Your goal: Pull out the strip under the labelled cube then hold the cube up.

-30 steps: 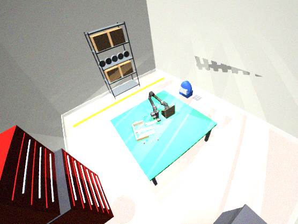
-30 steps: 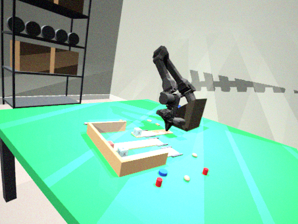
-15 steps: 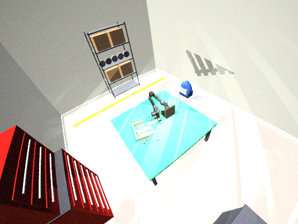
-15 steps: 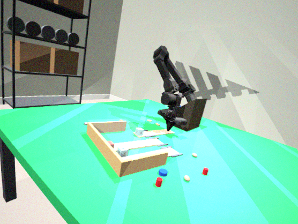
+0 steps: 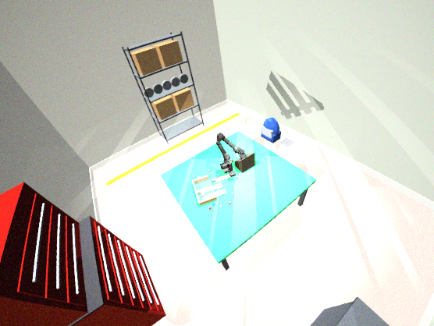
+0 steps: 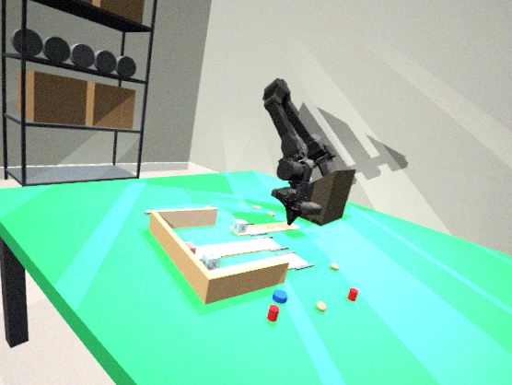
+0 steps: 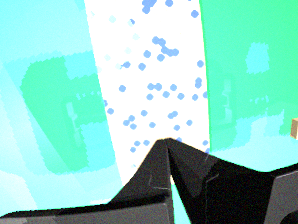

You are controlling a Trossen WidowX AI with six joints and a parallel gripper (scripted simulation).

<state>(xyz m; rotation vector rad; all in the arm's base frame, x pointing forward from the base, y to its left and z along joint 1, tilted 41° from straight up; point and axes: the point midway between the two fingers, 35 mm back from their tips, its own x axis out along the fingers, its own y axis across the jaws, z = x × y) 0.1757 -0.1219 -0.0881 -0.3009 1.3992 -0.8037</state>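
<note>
Now: gripper tip 9 cm short of the blue-dotted strip and 3 cm to the left of it. From my gripper tip the other things lie so: blue disc (37 cm ahead, 18 cm to the left).
</note>
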